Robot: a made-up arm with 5 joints. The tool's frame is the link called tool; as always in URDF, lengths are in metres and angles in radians. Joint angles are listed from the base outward.
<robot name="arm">
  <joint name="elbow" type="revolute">
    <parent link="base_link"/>
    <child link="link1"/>
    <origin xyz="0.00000 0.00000 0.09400"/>
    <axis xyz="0 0 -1"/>
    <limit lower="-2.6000" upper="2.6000"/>
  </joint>
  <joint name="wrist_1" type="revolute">
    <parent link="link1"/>
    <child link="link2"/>
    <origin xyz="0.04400 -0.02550 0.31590"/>
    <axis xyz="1 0 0"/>
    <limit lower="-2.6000" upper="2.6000"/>
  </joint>
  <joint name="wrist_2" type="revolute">
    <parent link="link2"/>
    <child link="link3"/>
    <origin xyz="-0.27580 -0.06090 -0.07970"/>
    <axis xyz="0 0 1"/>
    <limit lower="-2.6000" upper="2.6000"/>
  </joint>
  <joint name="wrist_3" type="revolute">
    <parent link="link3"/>
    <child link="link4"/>
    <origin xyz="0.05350 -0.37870 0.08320"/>
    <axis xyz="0 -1 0"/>
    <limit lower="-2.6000" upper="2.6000"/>
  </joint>
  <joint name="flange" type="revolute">
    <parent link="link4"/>
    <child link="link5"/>
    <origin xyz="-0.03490 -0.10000 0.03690"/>
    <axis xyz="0 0 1"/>
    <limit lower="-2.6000" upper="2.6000"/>
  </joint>
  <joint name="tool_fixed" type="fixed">
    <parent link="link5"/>
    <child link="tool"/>
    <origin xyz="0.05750 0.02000 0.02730"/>
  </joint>
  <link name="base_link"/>
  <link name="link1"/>
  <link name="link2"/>
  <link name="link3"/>
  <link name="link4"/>
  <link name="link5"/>
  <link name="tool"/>
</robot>
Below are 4 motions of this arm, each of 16 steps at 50 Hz.
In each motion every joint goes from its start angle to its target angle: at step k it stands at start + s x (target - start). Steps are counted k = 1, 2, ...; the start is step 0. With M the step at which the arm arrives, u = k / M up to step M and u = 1 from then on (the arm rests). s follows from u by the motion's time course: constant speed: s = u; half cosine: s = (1 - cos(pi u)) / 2; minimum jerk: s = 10 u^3 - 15 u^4 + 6 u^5.
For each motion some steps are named. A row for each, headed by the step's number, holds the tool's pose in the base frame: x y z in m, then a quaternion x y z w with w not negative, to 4 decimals.
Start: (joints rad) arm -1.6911 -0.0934 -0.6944 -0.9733 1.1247
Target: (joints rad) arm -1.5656 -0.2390 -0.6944 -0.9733 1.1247
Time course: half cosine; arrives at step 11
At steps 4, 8, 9, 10, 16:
4: 0.4876 -0.3903 0.5319 -0.0108 0.4305 0.7668 0.4760
8: 0.4495 -0.4223 0.5648 -0.0252 0.4103 0.7503 0.5178
9: 0.4424 -0.4276 0.5704 -0.0279 0.4069 0.7471 0.5250
10: 0.4378 -0.4308 0.5740 -0.0296 0.4047 0.7450 0.5295
16: 0.4362 -0.4320 0.5752 -0.0302 0.4040 0.7443 0.5310

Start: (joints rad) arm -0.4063 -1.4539 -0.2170 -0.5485 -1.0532
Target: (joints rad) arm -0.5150 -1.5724 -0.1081 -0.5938 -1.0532
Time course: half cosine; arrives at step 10
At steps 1, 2, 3, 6, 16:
1: -0.2115 -0.1355 1.0004 -0.5468 -0.3120 -0.4754 0.6145
2: -0.2086 -0.1310 1.0006 -0.5501 -0.3146 -0.4710 0.6137
3: -0.2041 -0.1240 1.0008 -0.5552 -0.3187 -0.4641 0.6122
6: -0.1881 -0.0944 0.9998 -0.5755 -0.3357 -0.4369 0.6043
16: -0.1781 -0.0709 0.9971 -0.5905 -0.3490 -0.4168 0.5965

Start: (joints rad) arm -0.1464 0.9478 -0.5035 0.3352 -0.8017
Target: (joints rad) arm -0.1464 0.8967 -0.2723 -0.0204 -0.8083
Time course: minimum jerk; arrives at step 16
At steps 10, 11, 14, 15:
10: -0.2692 -0.4685 0.0088 0.3619 0.2309 -0.4455 0.7857
11: -0.2558 -0.4698 0.0082 0.3587 0.2405 -0.4303 0.7927
14: -0.2326 -0.4715 0.0077 0.3521 0.2567 -0.4040 0.8043
15: -0.2306 -0.4716 0.0077 0.3514 0.2580 -0.4018 0.8053

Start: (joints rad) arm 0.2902 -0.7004 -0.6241 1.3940 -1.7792
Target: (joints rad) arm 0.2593 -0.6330 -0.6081 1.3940 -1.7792
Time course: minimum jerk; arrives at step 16
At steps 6, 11, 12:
6: -0.6500 -0.2435 0.7102 0.1314 -0.7711 -0.5423 0.3067
11: -0.6456 -0.2679 0.6974 0.1475 -0.7601 -0.5524 0.3088
12: -0.6449 -0.2713 0.6956 0.1497 -0.7585 -0.5538 0.3091

